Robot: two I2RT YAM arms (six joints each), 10 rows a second.
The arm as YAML. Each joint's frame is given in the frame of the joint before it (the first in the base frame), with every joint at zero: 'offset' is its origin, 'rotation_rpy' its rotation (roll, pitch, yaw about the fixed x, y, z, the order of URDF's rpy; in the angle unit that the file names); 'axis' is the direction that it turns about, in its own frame. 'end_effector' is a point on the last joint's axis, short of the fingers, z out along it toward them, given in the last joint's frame.
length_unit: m
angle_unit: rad
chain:
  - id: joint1
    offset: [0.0, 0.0, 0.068]
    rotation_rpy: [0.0, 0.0, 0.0]
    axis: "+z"
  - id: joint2
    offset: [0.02, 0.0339, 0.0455]
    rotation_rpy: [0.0, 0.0, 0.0]
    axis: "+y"
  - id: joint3
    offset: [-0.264, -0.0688, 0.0]
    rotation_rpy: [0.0, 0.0, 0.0]
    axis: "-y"
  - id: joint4
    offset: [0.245, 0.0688, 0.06]
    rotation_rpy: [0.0, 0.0, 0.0]
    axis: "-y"
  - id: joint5
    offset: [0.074, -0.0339, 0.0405]
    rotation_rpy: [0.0, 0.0, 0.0]
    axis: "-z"
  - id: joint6
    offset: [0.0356, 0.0, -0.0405]
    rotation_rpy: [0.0, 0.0, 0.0]
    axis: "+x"
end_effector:
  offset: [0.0, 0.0, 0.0]
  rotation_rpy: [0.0, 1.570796, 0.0]
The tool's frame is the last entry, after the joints.
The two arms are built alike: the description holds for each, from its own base.
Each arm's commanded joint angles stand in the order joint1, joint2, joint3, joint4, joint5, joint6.
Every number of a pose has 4 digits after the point. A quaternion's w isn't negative.
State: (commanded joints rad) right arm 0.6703 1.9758 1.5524 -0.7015 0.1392 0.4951; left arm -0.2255 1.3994 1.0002 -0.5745 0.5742 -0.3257
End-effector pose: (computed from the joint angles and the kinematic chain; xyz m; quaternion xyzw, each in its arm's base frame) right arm 0.3315 0.2565 0.2116 -0.0698 0.9705 0.0647 0.2215; left arm 0.2710 -0.0820 0.2478 0.0373 0.9197 -0.3372 0.1978
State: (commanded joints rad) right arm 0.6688 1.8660 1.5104 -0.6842 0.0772 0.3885; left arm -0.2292 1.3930 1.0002 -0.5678 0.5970 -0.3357
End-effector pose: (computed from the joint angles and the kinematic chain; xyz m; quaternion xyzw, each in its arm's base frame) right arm 0.3177 0.2476 0.2426 -0.1247 0.9562 0.1001 0.2452; left arm 0.2700 -0.0835 0.2502 0.0397 0.9150 -0.3494 0.1975
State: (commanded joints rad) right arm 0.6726 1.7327 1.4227 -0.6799 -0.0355 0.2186; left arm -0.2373 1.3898 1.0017 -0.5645 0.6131 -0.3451
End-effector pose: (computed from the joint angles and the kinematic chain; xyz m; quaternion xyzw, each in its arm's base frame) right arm 0.2920 0.2342 0.2648 -0.2205 0.9322 0.1388 0.2510; left arm 0.2690 -0.0861 0.2520 0.0427 0.9118 -0.3586 0.1953
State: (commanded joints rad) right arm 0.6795 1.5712 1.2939 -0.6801 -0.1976 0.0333; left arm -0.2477 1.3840 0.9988 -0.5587 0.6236 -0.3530
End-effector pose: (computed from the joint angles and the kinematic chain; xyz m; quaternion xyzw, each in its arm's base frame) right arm 0.2561 0.2159 0.2791 -0.3295 0.8901 0.1930 0.2488; left arm 0.2673 -0.0890 0.2531 0.0468 0.9091 -0.3656 0.1940
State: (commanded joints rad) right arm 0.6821 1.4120 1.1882 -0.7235 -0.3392 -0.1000; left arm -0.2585 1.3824 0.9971 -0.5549 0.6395 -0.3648
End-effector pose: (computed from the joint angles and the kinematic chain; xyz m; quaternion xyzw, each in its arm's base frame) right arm 0.2202 0.1941 0.2910 -0.4054 0.8476 0.2406 0.2435; left arm 0.2659 -0.0923 0.2535 0.0494 0.9064 -0.3747 0.1886
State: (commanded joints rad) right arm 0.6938 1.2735 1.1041 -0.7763 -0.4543 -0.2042; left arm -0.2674 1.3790 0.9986 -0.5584 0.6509 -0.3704
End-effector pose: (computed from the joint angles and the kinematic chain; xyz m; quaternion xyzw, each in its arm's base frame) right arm 0.1871 0.1759 0.2978 -0.4648 0.8052 0.2805 0.2387; left arm 0.2642 -0.0948 0.2548 0.0529 0.9045 -0.3809 0.1843
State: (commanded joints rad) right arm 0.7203 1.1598 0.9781 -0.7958 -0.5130 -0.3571; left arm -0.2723 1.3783 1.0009 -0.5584 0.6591 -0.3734
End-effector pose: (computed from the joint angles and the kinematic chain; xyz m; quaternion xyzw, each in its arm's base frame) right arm 0.1576 0.1616 0.2832 -0.5382 0.7560 0.2897 0.2343; left arm 0.2638 -0.0963 0.2559 0.0555 0.9029 -0.3853 0.1826
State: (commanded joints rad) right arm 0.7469 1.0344 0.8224 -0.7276 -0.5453 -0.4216; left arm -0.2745 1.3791 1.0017 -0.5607 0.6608 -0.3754
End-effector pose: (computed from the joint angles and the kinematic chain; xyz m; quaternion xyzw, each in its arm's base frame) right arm 0.1334 0.1486 0.2632 -0.5747 0.7175 0.3010 0.2535; left arm 0.2635 -0.0969 0.2558 0.0555 0.9029 -0.3861 0.1804
